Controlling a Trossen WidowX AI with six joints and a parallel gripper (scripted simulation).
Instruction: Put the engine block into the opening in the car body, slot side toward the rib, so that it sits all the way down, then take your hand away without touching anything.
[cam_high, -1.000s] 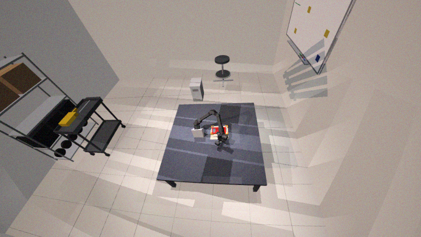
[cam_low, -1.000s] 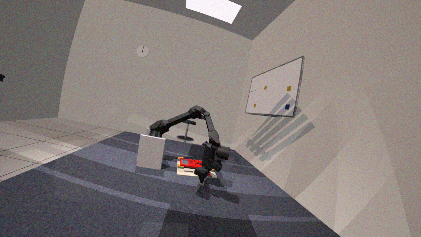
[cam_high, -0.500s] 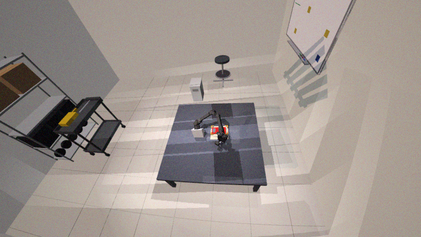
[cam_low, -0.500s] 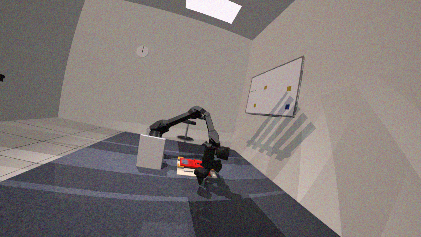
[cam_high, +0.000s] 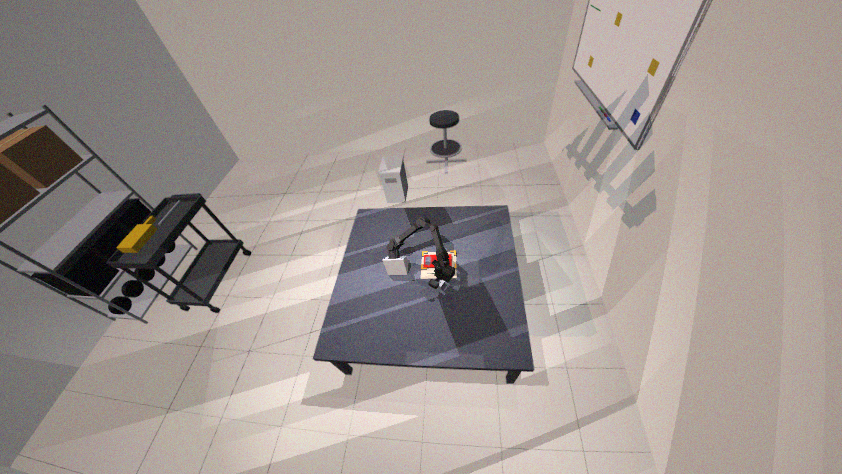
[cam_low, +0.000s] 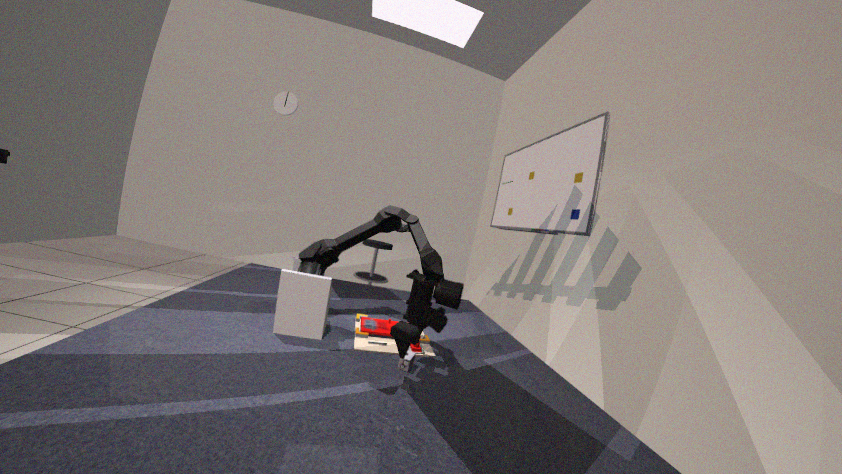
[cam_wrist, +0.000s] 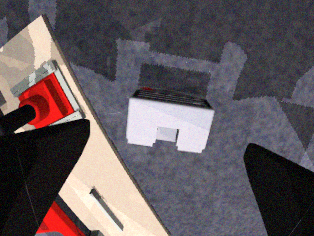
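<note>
My gripper tip is now 20 mm above the grey engine block. From my gripper tip the other things lie so: cream base plate 180 mm to the left, 30 mm below, 20 mm behind.
</note>
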